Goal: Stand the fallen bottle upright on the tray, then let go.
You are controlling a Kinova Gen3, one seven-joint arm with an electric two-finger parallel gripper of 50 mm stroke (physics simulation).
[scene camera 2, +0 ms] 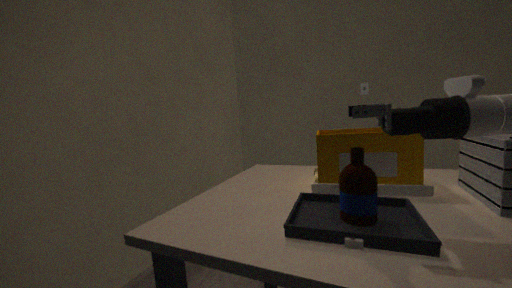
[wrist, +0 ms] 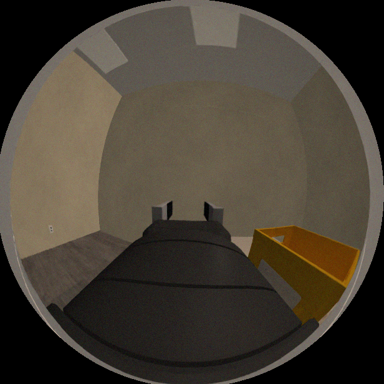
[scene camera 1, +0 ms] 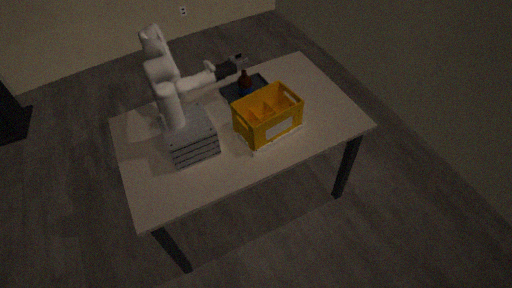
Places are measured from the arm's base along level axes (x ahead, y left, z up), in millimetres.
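Where they show: gripper, between the fingertips: (scene camera 2: 350, 112) (scene camera 1: 243, 57); arm's base, origin of its link: (scene camera 1: 175, 123).
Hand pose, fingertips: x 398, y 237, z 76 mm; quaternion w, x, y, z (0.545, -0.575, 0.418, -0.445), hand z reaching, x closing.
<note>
Things, the pixels of their top centre, and the offset from my fingertips. "*": a spot on its surface instead. Level surfaces: height alone.
- dark brown bottle with a blue band, centre of its top: (scene camera 2: 357, 148) (scene camera 1: 243, 71) 10 mm back, 10 mm right, 76 mm down
- dark tray, a spot on its surface: (scene camera 2: 320, 236) * 40 mm ahead, 103 mm left, 225 mm down
- yellow crate with dividers, centre of its top: (scene camera 2: 361, 130) (scene camera 1: 267, 102) 12 mm ahead, 281 mm right, 60 mm down
- table, height of its surface: 236 mm down
A dark brown bottle with a blue band (scene camera 1: 245, 83) (scene camera 2: 358, 192) stands upright on the dark tray (scene camera 1: 259, 76) (scene camera 2: 320, 236). It does not show in the wrist view. My gripper (scene camera 1: 242, 61) (scene camera 2: 361, 111) (wrist: 187, 207) is open and empty, its fingers apart and level. It is above the bottle's neck, with a gap between them, and does not touch it. In scene camera 1 the crate hides the tray's near part.
A yellow crate with dividers (scene camera 1: 277, 123) (scene camera 2: 330, 165) (wrist: 300, 265) stands on a white base beside the tray. The arm's grey striped pedestal (scene camera 1: 196, 145) (scene camera 2: 487, 170) stands on the table (scene camera 1: 210, 185) (scene camera 2: 215, 225).
</note>
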